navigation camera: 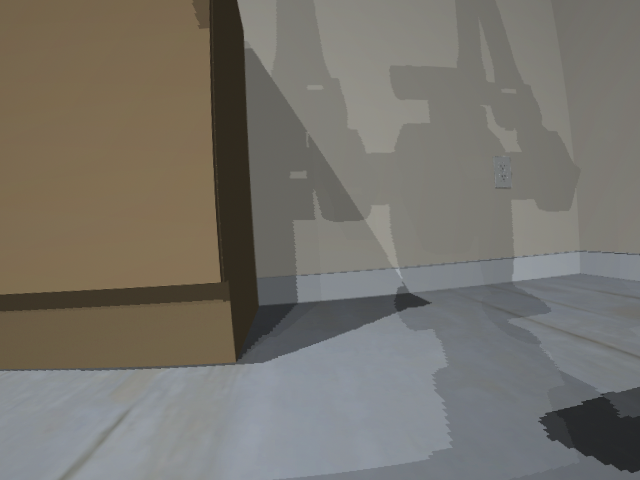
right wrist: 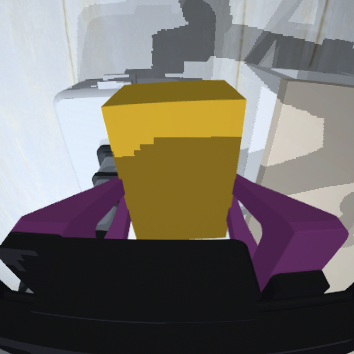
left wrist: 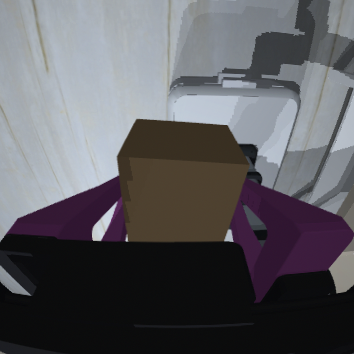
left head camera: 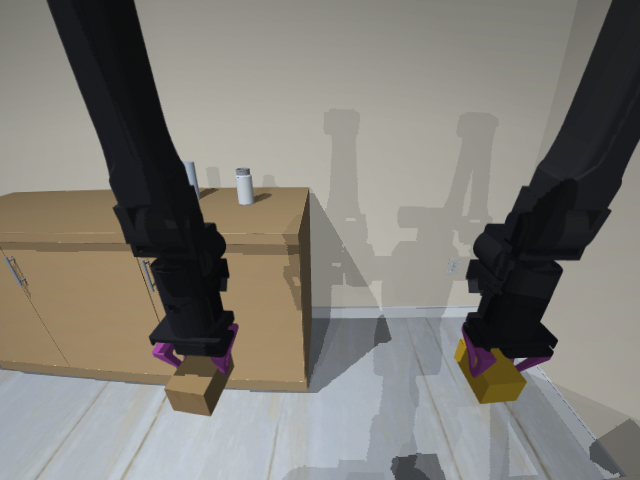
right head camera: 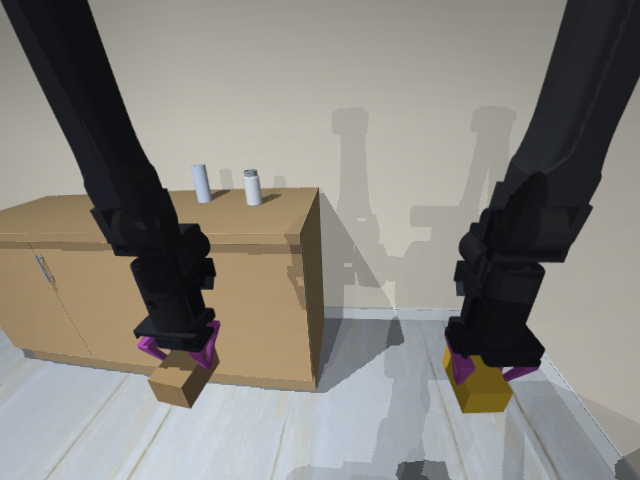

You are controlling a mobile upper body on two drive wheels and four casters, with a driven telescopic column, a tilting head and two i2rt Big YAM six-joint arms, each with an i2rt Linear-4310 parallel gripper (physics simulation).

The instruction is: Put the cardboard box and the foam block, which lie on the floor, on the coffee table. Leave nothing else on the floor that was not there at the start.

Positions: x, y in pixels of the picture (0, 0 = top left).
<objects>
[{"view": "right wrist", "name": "my right gripper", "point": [178, 177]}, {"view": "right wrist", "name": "beige coffee table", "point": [294, 145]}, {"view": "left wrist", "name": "my left gripper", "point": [178, 178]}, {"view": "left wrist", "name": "brown cardboard box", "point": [180, 181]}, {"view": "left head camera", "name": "my left gripper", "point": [207, 371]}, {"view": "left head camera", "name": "my right gripper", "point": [490, 373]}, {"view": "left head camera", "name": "brown cardboard box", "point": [196, 386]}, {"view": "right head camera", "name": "my left gripper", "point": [192, 365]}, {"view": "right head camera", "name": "my right gripper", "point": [476, 381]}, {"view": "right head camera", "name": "brown cardboard box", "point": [179, 379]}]
</objects>
